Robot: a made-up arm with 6 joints.
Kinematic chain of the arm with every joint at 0, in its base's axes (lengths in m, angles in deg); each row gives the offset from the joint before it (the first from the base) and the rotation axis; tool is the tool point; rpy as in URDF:
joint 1: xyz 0 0.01 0.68 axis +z
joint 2: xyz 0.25 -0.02 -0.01 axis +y
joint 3: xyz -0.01 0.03 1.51 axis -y
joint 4: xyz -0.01 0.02 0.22 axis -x
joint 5: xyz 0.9 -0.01 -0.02 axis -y
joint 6: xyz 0.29 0 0 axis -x
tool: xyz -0.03 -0.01 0 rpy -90 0 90
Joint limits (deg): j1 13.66..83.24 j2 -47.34..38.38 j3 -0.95..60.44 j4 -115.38..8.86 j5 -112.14..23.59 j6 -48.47..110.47
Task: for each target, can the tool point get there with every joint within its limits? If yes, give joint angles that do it. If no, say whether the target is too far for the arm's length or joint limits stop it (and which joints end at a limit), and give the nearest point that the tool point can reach.
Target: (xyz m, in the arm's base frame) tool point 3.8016 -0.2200 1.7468
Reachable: no: too far | nearest point 2.2775 0.5011 1.8071 | short by 1.687 m
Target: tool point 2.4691 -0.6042 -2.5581
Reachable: no: too far | nearest point 1.9573 0.4622 1.1951 | short by 3.935 m
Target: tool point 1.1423 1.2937 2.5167
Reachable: yes | joints 47.19 16.32 32.70 -6.28 -29.17 85.37
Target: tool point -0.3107 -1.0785 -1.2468
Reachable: no: joint limits stop it (at a limit: joint 1, joint 2, joint 3, joint 5, joint 6) | nearest point -0.0836 -0.2805 2.2282 | short by 3.573 m
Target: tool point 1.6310 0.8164 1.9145
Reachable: yes | joints 25.23 20.77 11.47 -6.07 -49.14 -24.56
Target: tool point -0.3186 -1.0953 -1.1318
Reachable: no: joint limits stop it (at a limit: joint 1, joint 2, joint 3, joint 5, joint 6) | nearest point -0.0852 -0.2804 2.2283 | short by 3.465 m
